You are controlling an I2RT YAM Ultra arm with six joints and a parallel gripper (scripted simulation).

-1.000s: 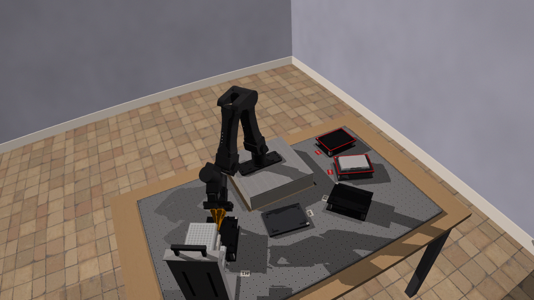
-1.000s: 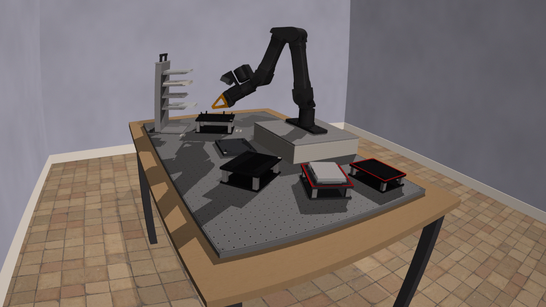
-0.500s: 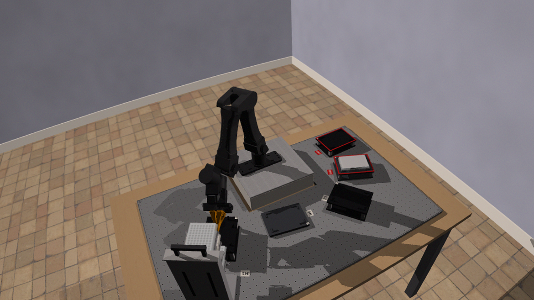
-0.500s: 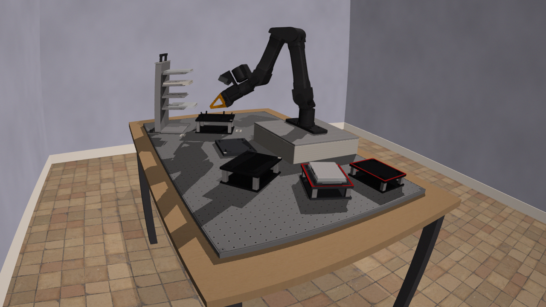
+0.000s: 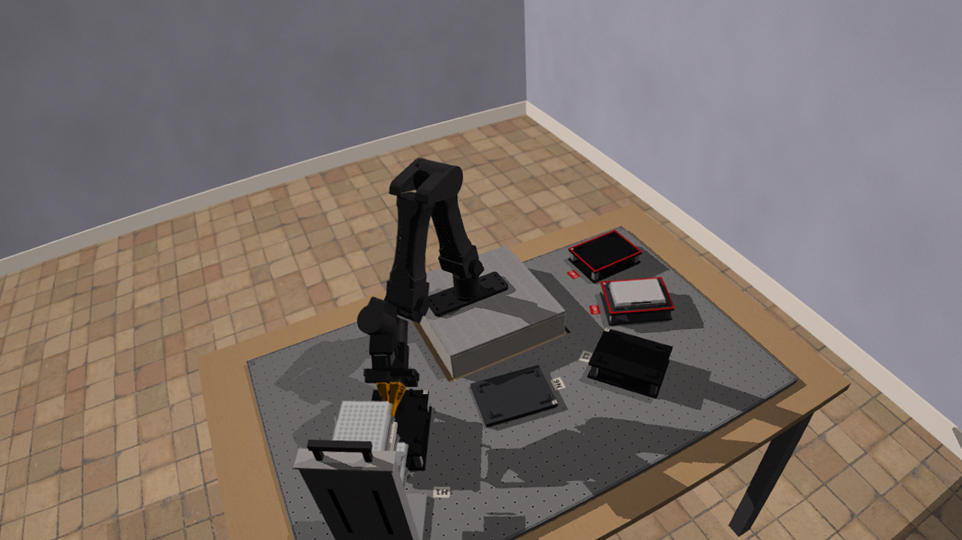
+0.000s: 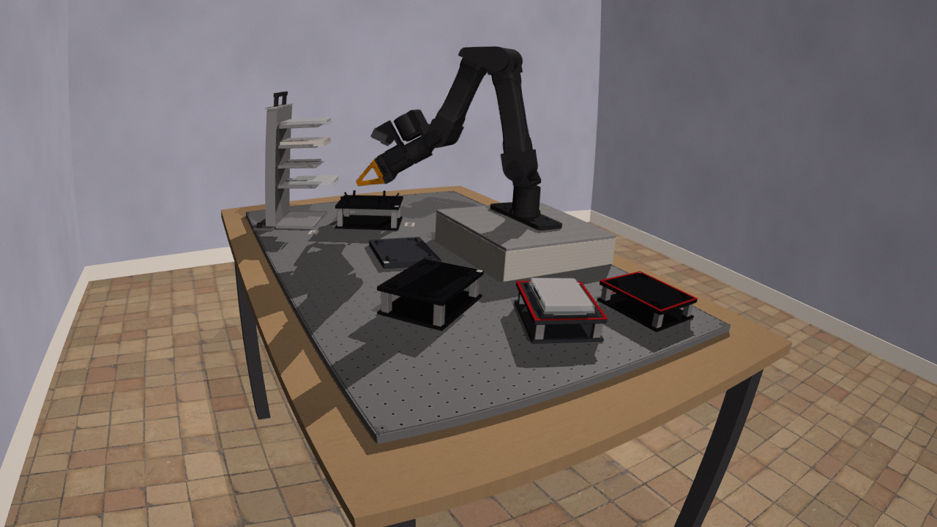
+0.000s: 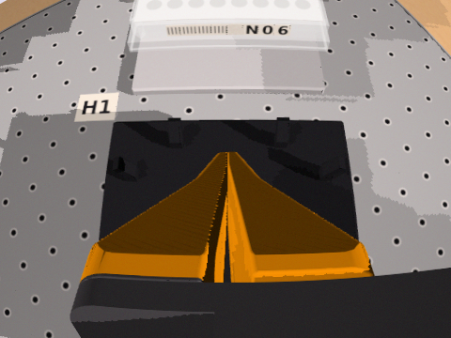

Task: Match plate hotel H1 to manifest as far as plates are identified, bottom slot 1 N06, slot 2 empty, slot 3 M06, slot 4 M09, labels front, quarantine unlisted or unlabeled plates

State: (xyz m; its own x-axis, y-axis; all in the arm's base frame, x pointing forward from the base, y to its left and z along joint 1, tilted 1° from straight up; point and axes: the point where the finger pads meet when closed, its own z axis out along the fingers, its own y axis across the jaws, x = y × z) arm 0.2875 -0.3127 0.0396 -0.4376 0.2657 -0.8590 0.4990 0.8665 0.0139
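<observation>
The black regrip nest RG lies 20 mm behind my hand, 10 mm to the left of it and 50 mm below it. The rest, counted from my hand: flat recovery nest N6: 270 mm to the left, 100 mm below; then H1 deck label: 140 mm ahead, 30 mm to the left, 110 mm below; then plate hotel H1: 200 mm ahead, 120 mm to the right, 50 mm above.
</observation>
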